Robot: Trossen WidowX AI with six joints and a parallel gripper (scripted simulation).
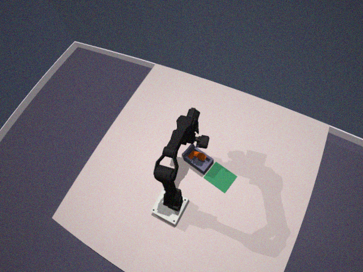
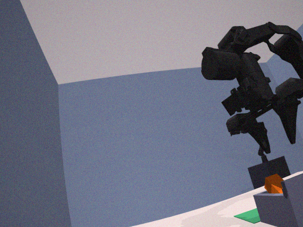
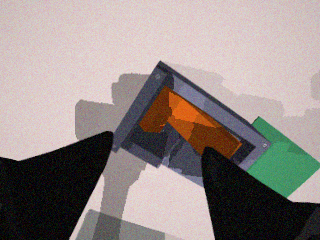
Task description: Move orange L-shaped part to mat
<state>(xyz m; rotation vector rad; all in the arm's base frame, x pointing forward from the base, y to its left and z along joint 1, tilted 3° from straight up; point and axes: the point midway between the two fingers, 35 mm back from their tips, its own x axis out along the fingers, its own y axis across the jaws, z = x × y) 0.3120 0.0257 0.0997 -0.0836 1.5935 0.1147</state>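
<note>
The orange L-shaped part is 100 mm below my gripper tip, 20 mm to the right of it and 20 mm behind it. From my gripper tip the other things lie so: green mat: 190 mm to the right, 160 mm below, 70 mm behind.
</note>
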